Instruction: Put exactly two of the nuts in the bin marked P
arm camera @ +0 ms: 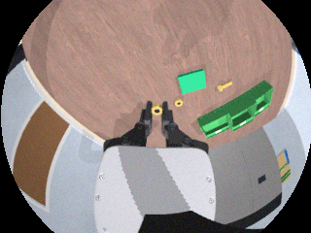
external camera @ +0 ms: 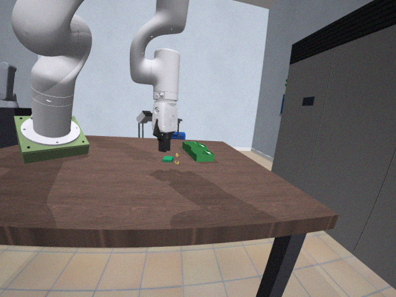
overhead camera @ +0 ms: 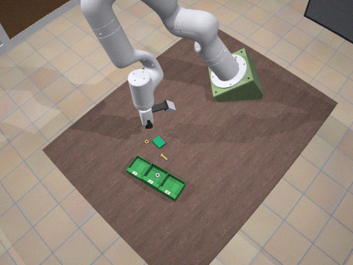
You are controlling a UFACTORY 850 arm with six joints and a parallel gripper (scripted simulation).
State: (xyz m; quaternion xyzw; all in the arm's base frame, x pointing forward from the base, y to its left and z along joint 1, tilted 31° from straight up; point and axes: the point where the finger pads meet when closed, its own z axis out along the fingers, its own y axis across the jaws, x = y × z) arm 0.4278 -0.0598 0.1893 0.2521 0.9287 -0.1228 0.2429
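Now: the green three-compartment bin 16 cm ahead of my hand, 18 cm to the left of it and 6 cm below it. From my hand the other things lie so: grey nut (15 cm ahead, 17 cm to the left, 7 cm below); green block (2 cm ahead, 7 cm to the left, 7 cm below); yellow bolt (6 cm ahead, 13 cm to the left, 7 cm below).
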